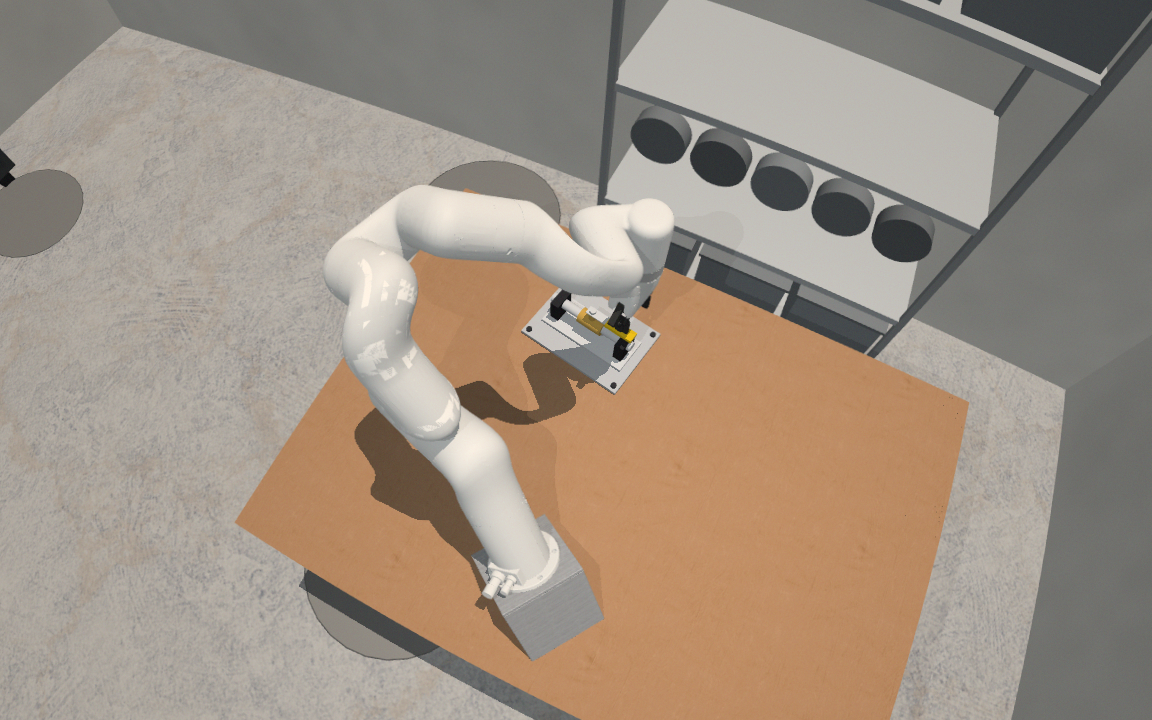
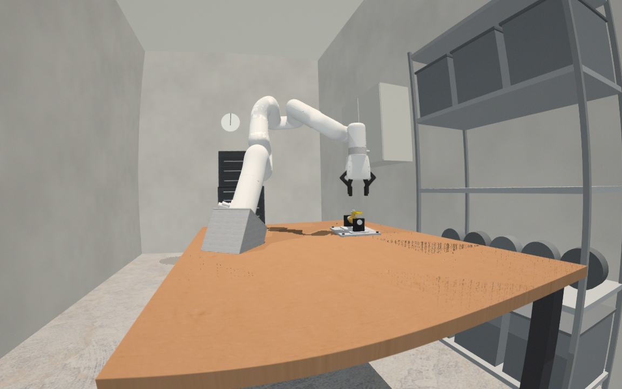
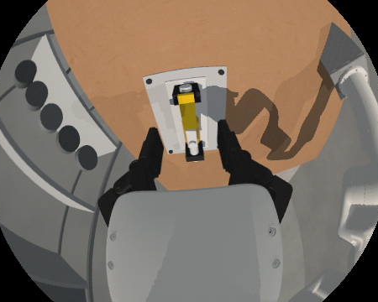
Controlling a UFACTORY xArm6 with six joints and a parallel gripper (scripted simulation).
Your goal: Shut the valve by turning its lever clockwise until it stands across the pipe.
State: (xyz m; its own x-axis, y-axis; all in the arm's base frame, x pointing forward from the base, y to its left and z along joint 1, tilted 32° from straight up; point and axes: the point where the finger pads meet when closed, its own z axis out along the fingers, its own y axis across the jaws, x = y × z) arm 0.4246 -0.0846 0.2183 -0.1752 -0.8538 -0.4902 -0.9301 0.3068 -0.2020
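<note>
Right now my hand is 90 mm above the valve lever, 50 mm to the right of it and 10 mm short of it.
</note>
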